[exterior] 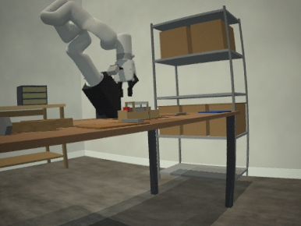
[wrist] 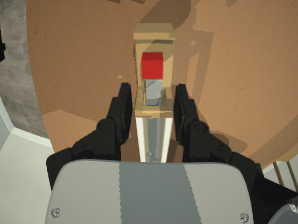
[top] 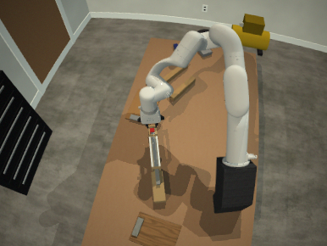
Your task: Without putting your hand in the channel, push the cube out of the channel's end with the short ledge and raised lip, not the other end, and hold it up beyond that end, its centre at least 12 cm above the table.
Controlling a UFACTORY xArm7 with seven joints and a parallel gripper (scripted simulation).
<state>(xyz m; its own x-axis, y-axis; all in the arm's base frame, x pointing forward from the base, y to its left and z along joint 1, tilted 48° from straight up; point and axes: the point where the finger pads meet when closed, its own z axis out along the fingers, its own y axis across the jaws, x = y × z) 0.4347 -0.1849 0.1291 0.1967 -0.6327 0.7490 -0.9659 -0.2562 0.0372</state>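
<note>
Now: the red cube 8 cm below my hand. Also, from my hand: wooden channel 14 cm to the left, 8 cm below, 3 cm behind.
</note>
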